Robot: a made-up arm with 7 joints.
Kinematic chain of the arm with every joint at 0, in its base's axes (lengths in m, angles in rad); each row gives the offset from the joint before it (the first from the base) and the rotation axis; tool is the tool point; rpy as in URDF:
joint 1: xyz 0 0 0.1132 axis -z
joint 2: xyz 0 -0.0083 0.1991 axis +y
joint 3: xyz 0 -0.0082 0.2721 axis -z
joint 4: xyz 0 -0.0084 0.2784 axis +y
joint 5: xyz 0 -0.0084 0.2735 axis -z
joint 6: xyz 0 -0.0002 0.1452 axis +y
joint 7: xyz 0 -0.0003 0.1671 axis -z
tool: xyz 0 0 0 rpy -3.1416 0 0
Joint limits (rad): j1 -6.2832..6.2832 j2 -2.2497..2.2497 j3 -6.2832..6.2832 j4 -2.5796..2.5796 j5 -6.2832..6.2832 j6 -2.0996..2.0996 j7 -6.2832..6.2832
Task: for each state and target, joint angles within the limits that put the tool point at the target. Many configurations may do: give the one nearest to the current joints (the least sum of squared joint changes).
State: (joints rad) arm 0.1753 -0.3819 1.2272 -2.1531 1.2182 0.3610 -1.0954
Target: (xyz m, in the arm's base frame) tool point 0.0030 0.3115 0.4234
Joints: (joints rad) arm 0.4626 0.2024 1.3429 -2.5750 1.2548 0.4416 -1.0954
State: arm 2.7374 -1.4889 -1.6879 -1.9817 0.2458 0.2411 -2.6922
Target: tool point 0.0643 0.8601 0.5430
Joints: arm 2.3715 -1.3858 -1.7105 -1.4394 0.2382 0.3183 -2.6922
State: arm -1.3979 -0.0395 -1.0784 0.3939 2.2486 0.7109 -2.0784
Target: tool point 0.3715 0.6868 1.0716
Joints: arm -1.0334 0.6438 -0.9720 0.3800 2.1978 0.7775 -2.0784
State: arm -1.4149 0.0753 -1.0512 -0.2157 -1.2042 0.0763 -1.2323
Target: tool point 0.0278 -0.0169 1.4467
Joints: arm -1.4084 0.0014 -1.0451 -0.0476 -1.2003 0.1422 -1.2323
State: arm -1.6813 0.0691 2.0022 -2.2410 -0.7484 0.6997 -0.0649
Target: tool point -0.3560 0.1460 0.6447
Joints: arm -1.7289 -0.3120 2.1135 -2.3235 -0.7873 0.8574 -0.0649
